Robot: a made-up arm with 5 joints.
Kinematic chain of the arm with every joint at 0, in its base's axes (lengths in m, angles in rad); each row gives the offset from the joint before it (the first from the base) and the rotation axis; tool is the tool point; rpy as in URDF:
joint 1: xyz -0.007 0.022 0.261 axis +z
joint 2: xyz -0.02 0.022 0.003 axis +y
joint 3: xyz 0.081 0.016 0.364 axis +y
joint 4: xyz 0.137 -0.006 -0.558 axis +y
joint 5: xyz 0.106 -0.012 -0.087 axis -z
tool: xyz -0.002 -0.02 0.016 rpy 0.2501 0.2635 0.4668
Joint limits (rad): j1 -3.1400..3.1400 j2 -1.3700..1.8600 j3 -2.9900..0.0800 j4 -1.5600..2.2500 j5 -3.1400..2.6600
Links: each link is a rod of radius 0.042 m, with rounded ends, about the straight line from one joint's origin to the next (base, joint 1, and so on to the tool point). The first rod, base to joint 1, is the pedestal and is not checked.
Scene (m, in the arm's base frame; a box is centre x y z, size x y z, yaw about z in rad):
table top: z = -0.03
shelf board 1: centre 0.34 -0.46 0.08 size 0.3 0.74 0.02 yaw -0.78
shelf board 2: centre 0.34 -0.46 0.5 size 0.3 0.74 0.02 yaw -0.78
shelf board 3: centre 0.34 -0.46 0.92 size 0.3 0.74 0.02 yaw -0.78
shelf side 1: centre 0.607 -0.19 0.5 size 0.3 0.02 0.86 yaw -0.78
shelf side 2: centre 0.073 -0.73 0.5 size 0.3 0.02 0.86 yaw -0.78
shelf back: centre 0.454 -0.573 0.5 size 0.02 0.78 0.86 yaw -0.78
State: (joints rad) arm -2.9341 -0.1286 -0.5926 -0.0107 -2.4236
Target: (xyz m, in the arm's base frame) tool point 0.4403 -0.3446 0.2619
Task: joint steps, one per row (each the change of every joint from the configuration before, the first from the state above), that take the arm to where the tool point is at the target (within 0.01 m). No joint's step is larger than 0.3 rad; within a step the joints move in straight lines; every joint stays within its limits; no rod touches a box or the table.
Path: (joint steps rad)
1: 0.2792 -0.0260 0.0841 -0.1881 0.0004
2: 0.2793 -0.0260 0.0841 -0.1882 0.0005
3: 0.2792 -0.0261 0.0840 -0.1881 0.0004
4: 0.2792 -0.0260 0.0841 -0.1882 0.0005
5: 0.2792 -0.0260 0.0841 -0.1881 0.0004
6: 0.2793 -0.0260 0.0840 -0.1882 0.0005
7: 0.2792 -0.0260 0.0841 -0.1881 0.0004
8: 0.2792 -0.0261 0.0841 -0.1882 0.0004
9: -0.0077 0.0338 -0.0904 0.2500 -0.0100
10: -0.0076 0.0337 -0.0904 0.2499 -0.0100
11: -0.0077 0.0337 -0.0904 0.2500 -0.0100
12: -0.0077 0.0338 -0.0904 0.2499 -0.0100
13: -0.0077 0.0337 -0.0904 0.2500 -0.0100
14: -0.0076 0.0337 -0.0904 0.2499 -0.0100

